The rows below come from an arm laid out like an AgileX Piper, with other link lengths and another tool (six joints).
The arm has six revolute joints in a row. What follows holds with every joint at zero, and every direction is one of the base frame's. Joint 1 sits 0.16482 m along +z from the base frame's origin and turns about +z. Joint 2 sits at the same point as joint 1 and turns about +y. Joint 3 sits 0.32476 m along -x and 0.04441 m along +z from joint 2 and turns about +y. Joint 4 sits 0.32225 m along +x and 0.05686 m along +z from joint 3 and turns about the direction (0.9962, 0, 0.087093). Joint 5 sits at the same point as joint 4 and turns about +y. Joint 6 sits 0.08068 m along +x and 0.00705 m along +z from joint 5 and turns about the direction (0.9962, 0, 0.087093). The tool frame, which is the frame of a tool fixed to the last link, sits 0.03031 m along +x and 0.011 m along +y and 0.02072 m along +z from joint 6; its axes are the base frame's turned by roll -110.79, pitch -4.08 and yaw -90.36 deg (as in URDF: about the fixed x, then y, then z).
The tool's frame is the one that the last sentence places.
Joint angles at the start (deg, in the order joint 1, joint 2, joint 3, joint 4, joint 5, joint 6):
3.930, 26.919, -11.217, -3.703, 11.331, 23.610
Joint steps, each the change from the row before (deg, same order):
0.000, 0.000, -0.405, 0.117, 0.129, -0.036
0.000, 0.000, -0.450, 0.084, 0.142, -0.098
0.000, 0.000, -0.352, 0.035, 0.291, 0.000
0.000, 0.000, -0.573, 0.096, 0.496, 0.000
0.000, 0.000, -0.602, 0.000, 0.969, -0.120
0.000, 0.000, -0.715, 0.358, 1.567, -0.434
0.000, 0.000, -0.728, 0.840, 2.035, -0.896
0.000, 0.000, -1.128, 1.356, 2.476, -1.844
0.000, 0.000, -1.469, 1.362, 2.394, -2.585
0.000, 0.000, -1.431, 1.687, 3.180, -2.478
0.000, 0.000, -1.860, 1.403, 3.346, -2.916
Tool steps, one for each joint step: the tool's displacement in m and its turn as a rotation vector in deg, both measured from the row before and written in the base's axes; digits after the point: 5 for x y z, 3 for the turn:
0.00033, 0.00002, 0.00285, 0.099, -0.270, -0.016
0.00034, 0.00004, 0.00316, 0.011, -0.307, 0.013
0.00019, -0.00002, 0.00213, 0.036, -0.059, -0.023
0.00027, -0.00003, 0.00342, 0.095, -0.072, -0.045
0.00008, -0.00007, 0.00270, -0.145, 0.358, -0.012
-0.00014, 0.00002, 0.00240, -0.118, 0.849, 0.027
-0.00045, 0.00027, 0.00158, -0.092, 1.313, 0.155
-0.00061, 0.00087, 0.00377, -0.430, 1.336, 0.552
-0.00066, 0.00136, 0.00652, -1.036, 0.858, 0.994
-0.00144, 0.00171, 0.00481, -0.637, 1.684, 1.096
-0.00182, 0.00204, 0.00776, -1.247, 1.331, 1.518

